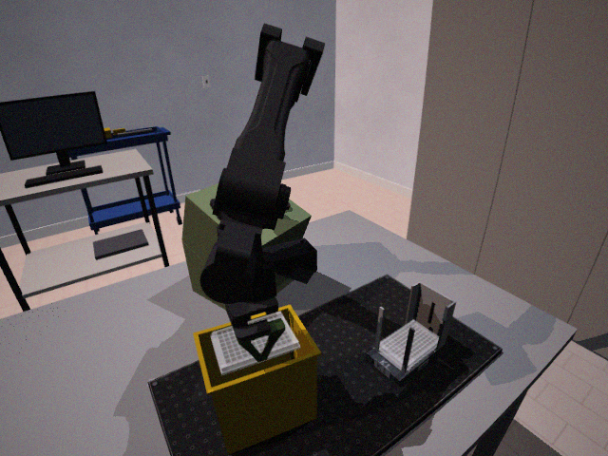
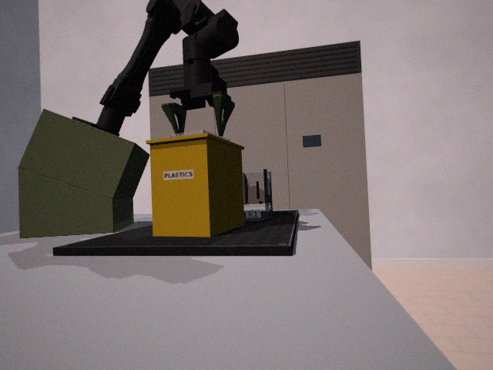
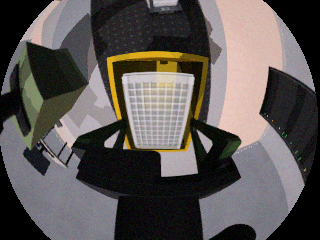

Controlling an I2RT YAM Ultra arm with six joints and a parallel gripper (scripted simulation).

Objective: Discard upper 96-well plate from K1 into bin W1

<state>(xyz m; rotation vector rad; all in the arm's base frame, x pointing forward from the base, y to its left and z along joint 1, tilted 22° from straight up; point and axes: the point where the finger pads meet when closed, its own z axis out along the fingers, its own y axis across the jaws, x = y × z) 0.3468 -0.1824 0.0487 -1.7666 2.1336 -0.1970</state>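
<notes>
Right now the 96-well plate is 2 cm below my hand. Round my hand: yellow plastics bin (11 cm below).
</notes>
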